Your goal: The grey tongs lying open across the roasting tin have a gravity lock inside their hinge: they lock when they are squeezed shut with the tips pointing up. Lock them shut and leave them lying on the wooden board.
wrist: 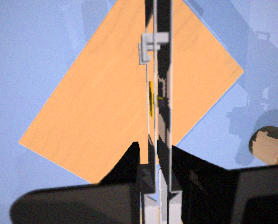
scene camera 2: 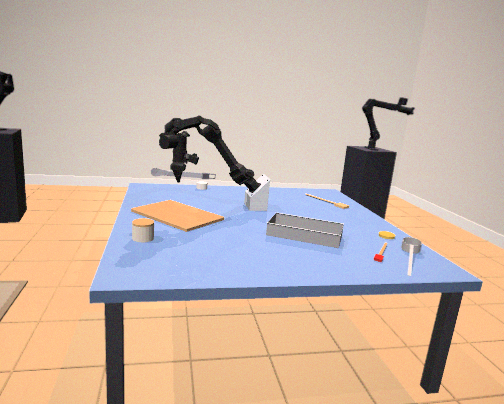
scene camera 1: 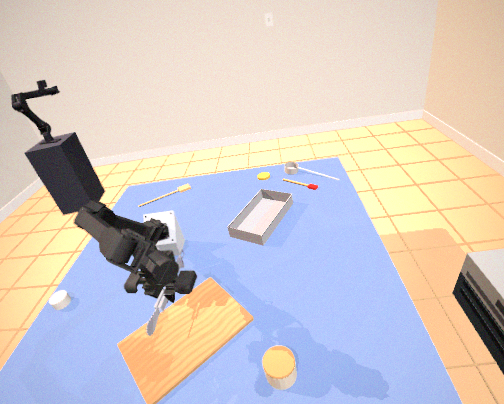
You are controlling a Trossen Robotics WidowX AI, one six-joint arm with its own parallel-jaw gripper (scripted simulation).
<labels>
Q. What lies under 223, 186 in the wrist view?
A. My gripper.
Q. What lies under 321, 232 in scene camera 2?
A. A roasting tin.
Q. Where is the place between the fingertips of my gripper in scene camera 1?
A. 170, 301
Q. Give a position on a wooden board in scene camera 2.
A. At 172, 213
</labels>
